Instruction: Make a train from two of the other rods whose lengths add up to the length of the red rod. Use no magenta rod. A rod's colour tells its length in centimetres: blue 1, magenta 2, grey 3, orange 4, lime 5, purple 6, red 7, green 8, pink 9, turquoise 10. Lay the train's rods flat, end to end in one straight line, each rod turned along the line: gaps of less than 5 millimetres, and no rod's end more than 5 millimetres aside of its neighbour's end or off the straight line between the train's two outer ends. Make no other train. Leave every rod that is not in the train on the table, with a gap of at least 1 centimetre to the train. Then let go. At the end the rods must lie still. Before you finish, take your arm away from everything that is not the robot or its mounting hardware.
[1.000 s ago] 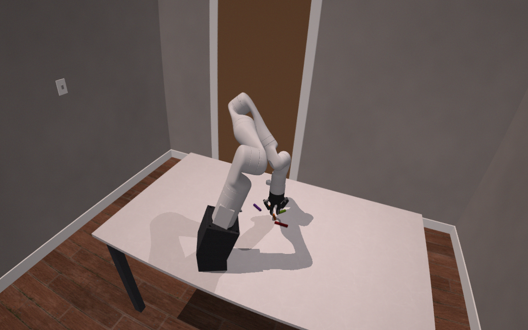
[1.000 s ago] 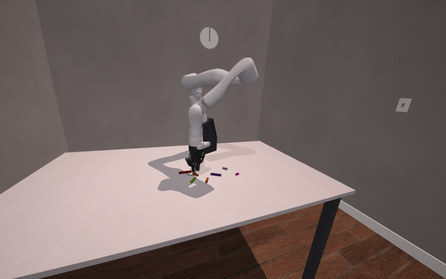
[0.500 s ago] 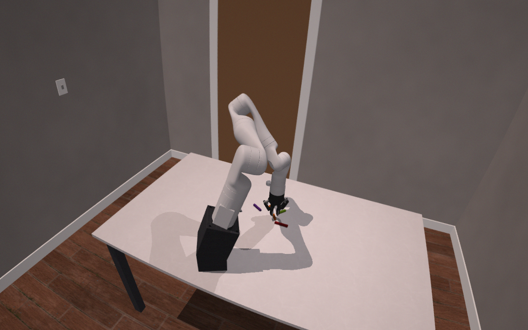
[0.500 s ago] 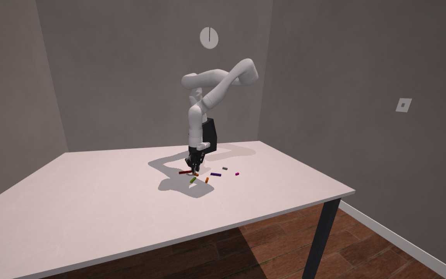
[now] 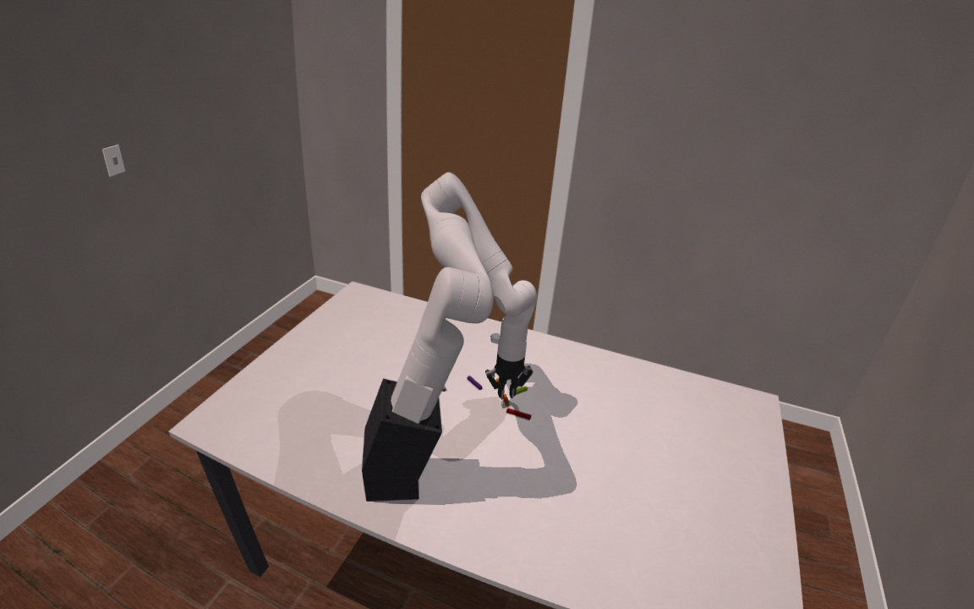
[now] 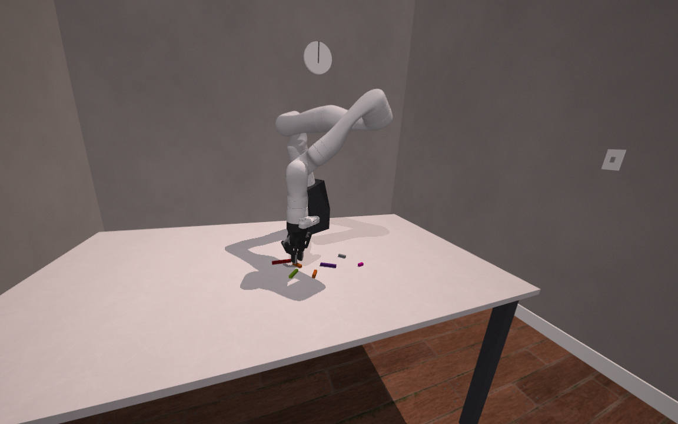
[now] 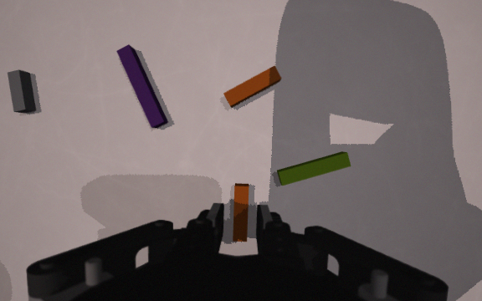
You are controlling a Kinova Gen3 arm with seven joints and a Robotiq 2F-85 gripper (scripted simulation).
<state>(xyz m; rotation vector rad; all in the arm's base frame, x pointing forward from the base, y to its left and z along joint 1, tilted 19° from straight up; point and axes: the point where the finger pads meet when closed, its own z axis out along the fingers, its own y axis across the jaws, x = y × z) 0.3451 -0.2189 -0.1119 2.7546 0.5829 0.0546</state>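
Now: the grey rod 190 mm to the left of my hand, 30 mm below it and 10 mm ahead of it. The rest, counted from my hand: purple rod (100 mm to the left, 50 mm ahead, 30 mm below); then red rod (50 mm behind, 40 mm to the right, 30 mm below); then lime rod (50 mm ahead, 30 mm to the right, 30 mm below).
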